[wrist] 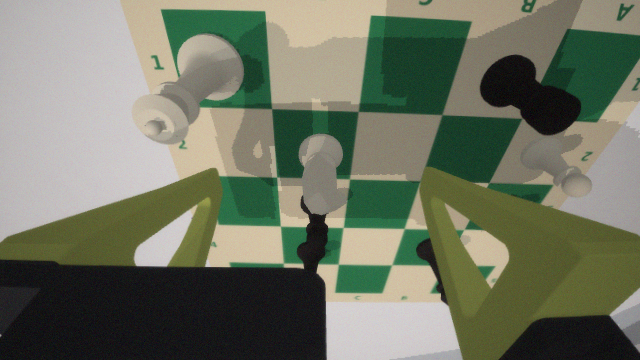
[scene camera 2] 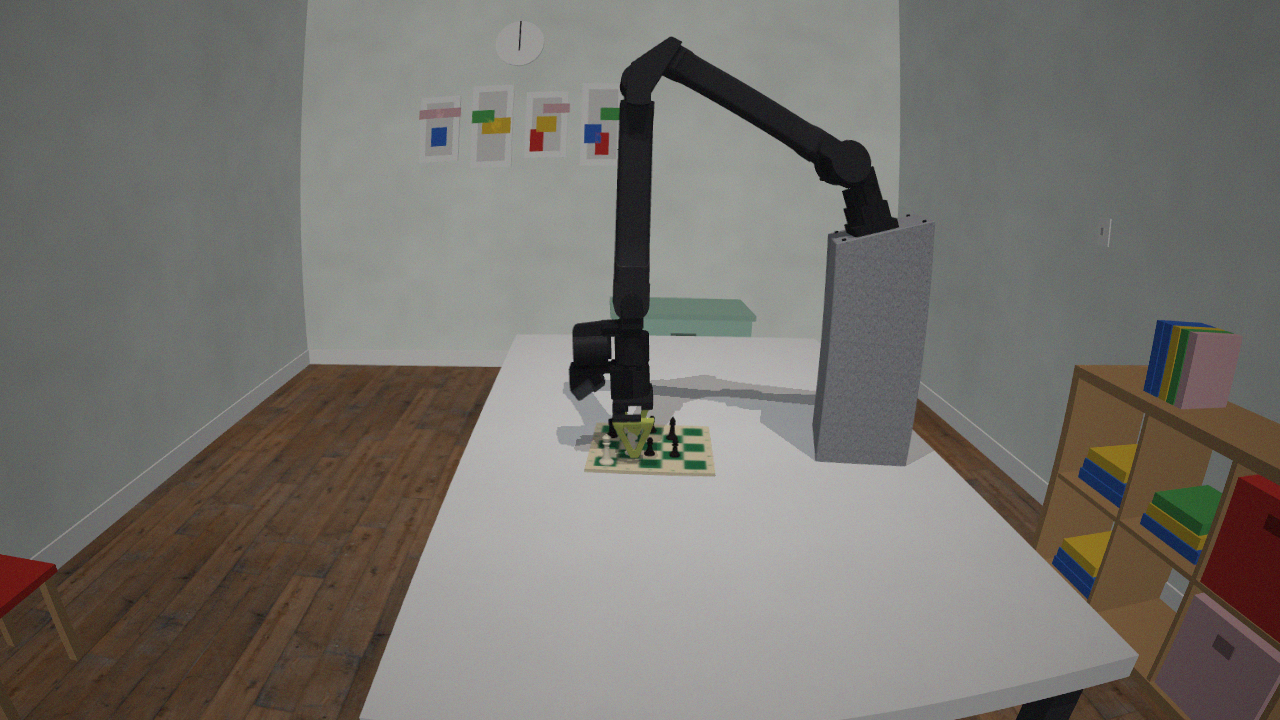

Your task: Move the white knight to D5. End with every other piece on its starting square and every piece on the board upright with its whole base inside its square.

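Places are measured from the arm's base along level axes (x right, y ahead, z up), in centimetres.
Where they show: gripper, fingertip midpoint: [wrist: 320,179] [scene camera 2: 634,446]; arm's base, link origin: [scene camera 2: 871,229].
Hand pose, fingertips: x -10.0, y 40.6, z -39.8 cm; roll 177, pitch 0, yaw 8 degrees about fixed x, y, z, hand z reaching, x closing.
Things, the pixels of their top centre, and the offset from my fingertips.
- white knight, top centre: [wrist: 323,211] [scene camera 2: 631,432] dx +0.0, dy +0.5, dz +2.6 cm
- tall white piece, top centre: [wrist: 150,131] [scene camera 2: 606,434] dx -5.0, dy +4.1, dz +4.0 cm
- white pawn, top centre: [wrist: 584,193] dx +10.8, dy +2.1, dz +1.8 cm
The white knight [wrist: 320,175] stands upright on D2 of the chessboard [scene camera 2: 709,465] [wrist: 145,30], seen in the wrist view. My gripper [scene camera 2: 633,445] [wrist: 320,179] is open, low over the board, with one fingertip to each side of the knight in the wrist view and nothing held. A black piece [wrist: 317,232] on D3 is partly hidden behind the knight. Another black piece [wrist: 308,251] stands on D4. D5 is a light square, largely hidden by the gripper body. In the scene view the fingers largely cover the knight.
A tall white piece [scene camera 2: 606,450] [wrist: 205,75] stands on E1, left of the knight. A black piece [wrist: 530,95] stands on B1 and a white pawn [wrist: 555,162] on A2. Another black piece [wrist: 427,250] on B4 is partly behind the right finger. A grey pedestal [scene camera 2: 872,349] bears the arm.
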